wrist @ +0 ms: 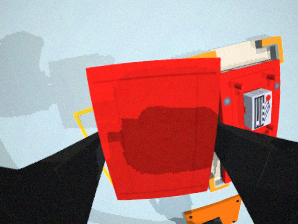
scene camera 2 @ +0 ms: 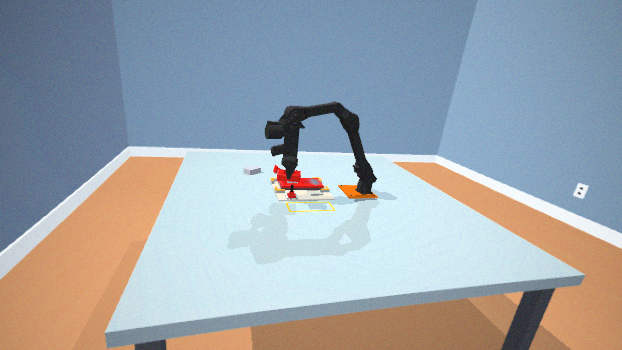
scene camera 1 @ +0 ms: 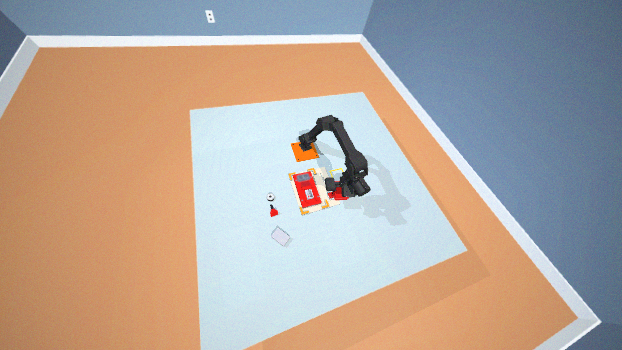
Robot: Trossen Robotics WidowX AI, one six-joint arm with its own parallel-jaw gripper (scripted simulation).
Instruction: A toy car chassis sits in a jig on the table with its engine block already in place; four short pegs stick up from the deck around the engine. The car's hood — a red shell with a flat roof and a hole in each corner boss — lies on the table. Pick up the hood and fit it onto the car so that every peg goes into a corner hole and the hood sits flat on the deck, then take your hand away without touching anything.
Labels:
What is my gripper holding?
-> A red hood.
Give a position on a red hood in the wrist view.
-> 157,119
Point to a grey engine block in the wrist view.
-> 257,103

